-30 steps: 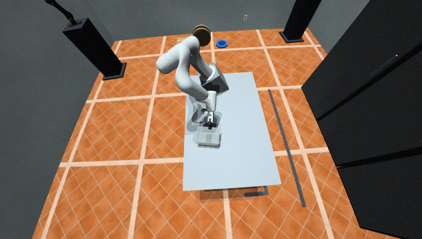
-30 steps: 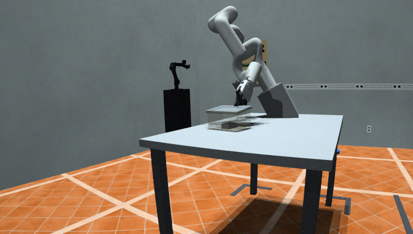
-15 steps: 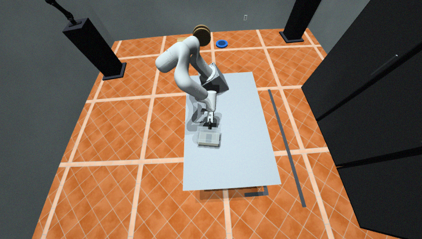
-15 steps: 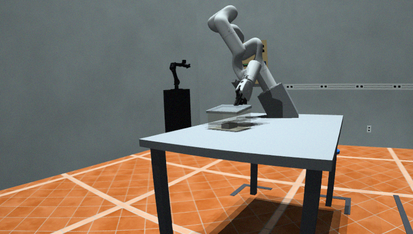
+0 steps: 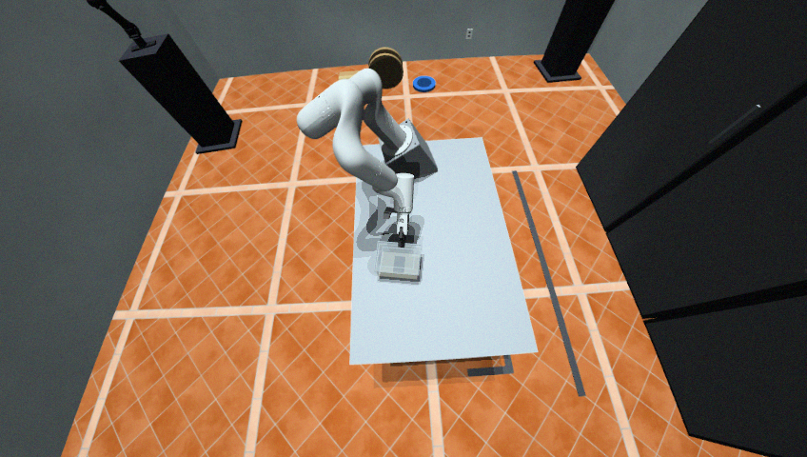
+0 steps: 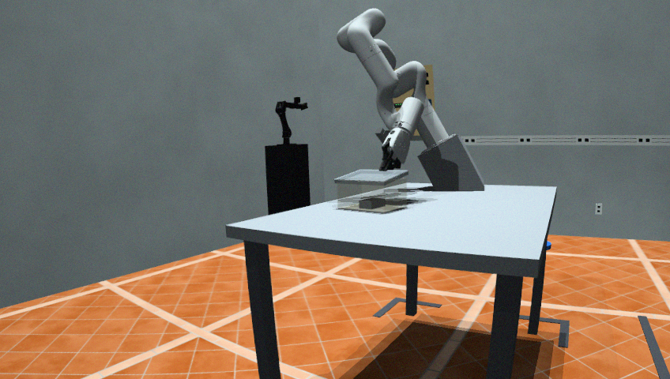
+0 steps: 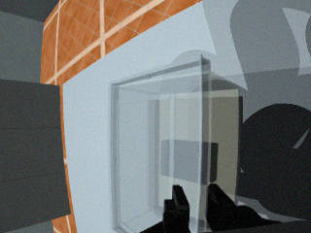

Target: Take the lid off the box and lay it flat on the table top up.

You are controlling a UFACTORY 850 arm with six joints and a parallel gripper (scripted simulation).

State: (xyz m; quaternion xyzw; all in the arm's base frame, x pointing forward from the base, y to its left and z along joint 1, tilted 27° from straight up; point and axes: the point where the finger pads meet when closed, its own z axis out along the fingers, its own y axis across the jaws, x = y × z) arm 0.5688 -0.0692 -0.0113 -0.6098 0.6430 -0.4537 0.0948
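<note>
The lid lies 7 cm ahead of my hand, 3 cm to the right of it and 2 cm below it. Also, from my hand: clear box: 8 cm below, 7 cm ahead, 3 cm to the right.
</note>
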